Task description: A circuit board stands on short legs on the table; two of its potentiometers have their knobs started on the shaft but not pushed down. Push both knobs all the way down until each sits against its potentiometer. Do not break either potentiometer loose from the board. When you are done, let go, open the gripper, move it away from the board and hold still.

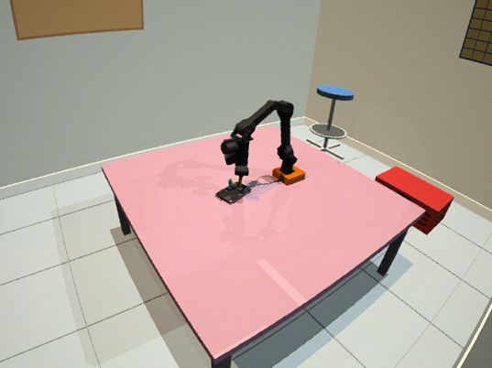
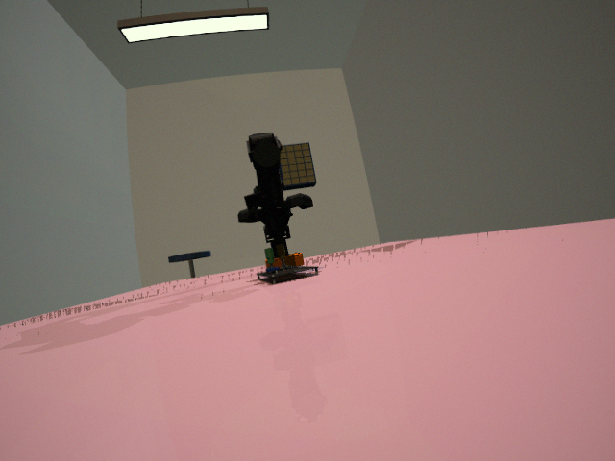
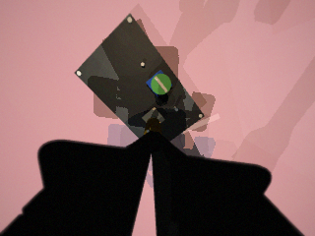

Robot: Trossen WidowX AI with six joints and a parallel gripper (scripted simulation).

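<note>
My gripper tip is 1 cm above the yellow-brown knob. Round my gripper tip: green knob (4 cm ahead, 3 cm to the right, 2 cm below).
</note>
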